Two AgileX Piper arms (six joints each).
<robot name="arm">
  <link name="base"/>
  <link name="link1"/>
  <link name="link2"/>
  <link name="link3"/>
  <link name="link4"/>
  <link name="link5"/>
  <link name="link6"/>
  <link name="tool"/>
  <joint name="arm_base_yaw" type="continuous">
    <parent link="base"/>
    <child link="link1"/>
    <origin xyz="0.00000 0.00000 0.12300" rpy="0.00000 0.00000 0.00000"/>
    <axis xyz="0 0 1"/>
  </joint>
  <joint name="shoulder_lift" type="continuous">
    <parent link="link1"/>
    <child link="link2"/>
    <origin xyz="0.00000 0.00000 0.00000" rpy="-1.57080 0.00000 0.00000"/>
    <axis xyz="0 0 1"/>
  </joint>
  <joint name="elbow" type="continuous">
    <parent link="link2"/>
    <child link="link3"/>
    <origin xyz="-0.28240 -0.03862 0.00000" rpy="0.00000 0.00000 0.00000"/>
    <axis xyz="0 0 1"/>
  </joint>
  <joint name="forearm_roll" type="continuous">
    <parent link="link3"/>
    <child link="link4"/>
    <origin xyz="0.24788 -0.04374 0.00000" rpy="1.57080 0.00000 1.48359"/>
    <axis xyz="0 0 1"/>
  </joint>
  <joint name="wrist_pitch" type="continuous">
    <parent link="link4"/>
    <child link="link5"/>
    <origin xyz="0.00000 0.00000 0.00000" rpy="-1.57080 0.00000 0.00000"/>
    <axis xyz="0 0 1"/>
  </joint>
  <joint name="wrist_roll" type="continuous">
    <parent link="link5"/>
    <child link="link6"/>
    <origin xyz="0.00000 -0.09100 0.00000" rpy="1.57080 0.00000 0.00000"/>
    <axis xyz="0 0 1"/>
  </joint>
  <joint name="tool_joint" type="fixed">
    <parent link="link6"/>
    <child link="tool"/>
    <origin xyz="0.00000 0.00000 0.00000" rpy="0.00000 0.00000 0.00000"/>
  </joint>
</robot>
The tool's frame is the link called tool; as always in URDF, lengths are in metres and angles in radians. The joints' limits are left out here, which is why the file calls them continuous.
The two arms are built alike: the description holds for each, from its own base.
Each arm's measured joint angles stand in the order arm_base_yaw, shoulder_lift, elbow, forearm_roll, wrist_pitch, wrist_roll.
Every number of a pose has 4 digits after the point. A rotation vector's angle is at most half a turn.
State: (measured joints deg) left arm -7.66 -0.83 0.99 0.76 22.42 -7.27; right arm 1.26 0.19 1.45 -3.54 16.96 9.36
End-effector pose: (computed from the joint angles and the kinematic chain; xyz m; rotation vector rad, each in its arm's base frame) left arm 0.0514 -0.0065 0.1731 0.0145 1.8809 -0.1658; right arm 0.0552 -0.0004 0.1778 0.0872 1.8062 0.0735
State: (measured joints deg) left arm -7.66 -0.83 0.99 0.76 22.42 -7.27; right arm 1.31 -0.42 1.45 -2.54 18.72 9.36
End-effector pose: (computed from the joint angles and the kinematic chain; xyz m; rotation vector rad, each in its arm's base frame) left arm 0.0514 -0.0065 0.1731 0.0145 1.8809 -0.1658; right arm 0.0540 -0.0001 0.1757 0.1001 1.8261 0.0886
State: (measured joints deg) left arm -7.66 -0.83 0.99 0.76 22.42 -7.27; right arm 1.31 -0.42 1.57 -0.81 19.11 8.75
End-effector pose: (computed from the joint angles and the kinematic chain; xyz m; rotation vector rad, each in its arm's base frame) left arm 0.0514 -0.0065 0.1731 0.0145 1.8809 -0.1658; right arm 0.0538 0.0008 0.1744 0.1103 1.8352 0.1095
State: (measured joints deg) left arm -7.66 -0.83 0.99 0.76 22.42 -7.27; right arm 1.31 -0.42 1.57 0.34 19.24 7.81
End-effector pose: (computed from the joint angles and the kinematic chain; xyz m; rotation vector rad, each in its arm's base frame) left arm 0.0514 -0.0065 0.1731 0.0145 1.8809 -0.1658; right arm 0.0537 0.0014 0.1742 0.1082 1.8379 0.1172
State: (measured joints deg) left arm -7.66 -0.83 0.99 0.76 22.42 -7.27; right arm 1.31 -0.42 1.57 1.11 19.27 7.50
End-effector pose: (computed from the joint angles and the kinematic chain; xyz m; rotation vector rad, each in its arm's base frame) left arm 0.0514 -0.0065 0.1731 0.0145 1.8809 -0.1658; right arm 0.0537 0.0018 0.1741 0.1118 1.8384 0.1264
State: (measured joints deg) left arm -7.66 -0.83 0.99 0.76 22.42 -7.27; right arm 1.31 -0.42 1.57 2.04 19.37 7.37
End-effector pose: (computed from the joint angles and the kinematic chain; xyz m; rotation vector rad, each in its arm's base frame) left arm 0.0514 -0.0065 0.1731 0.0145 1.8809 -0.1658; right arm 0.0537 0.0023 0.1740 0.1201 1.8399 0.1404
